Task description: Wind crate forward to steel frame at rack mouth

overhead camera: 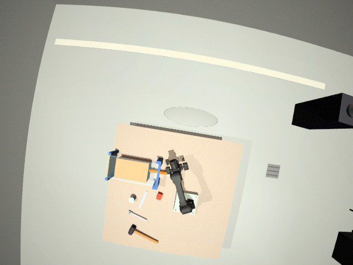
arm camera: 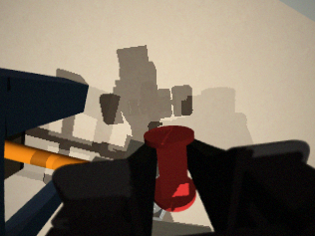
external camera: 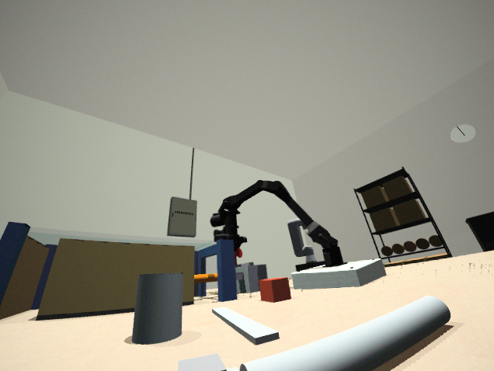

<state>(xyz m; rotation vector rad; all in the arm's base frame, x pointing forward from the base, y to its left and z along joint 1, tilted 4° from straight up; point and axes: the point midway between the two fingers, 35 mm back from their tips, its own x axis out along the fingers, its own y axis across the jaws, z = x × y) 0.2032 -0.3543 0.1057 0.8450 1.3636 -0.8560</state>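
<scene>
Right now my gripper tip is 10 mm to the right of the red knob and 10 mm past it. Round my gripper tip: winch crank handle: 50 mm to the left, 30 mm below, 10 mm behind; then winch: 100 mm to the left, 100 mm below, 30 mm behind; then blue frame: 150 mm ahead, 120 mm to the left, 20 mm below.
</scene>
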